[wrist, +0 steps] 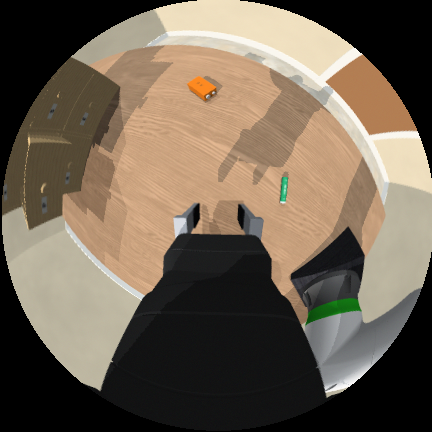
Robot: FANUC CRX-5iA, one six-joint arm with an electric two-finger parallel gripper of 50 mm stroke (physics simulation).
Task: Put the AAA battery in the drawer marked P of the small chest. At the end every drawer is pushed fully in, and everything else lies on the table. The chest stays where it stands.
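Seen in the pictures: gripper, between the fingertips: (218, 210); arm's base, origin of its link: (330, 288).
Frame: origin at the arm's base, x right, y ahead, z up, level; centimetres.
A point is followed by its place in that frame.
The AAA battery (284, 189) {z -4.2, x 4.5, y 26.2 cm}, a thin green cylinder with a pale end, lies on the table to the right of and beyond the gripper's fingers. My gripper (218, 210) {z -0.9, x -5.0, y 32.0 cm} is open, with nothing between its fingers, and stands apart from the battery. The small chest (72, 95) is at the left edge of the wrist view, brown, with round knobs and small grey labels. A drawer (37, 170) low in the chest stands pulled out. Its inside does not show, and the labels are too small to read surely.
An orange block (201, 87) {z -3.5, x 8.1, y 48.0 cm} with two metal terminals lies on the wooden table (165, 155) {z -5.3, x -4.8, y 44.7 cm} towards the far edge. A black wedge-shaped part (332, 257) {z -1.6, x 4.2, y 7.9 cm} and the grey arm (334, 332) {z 11.2, x -4.2, y 7.4 cm} with a green ring are at the lower right. Pale edging runs around the table.
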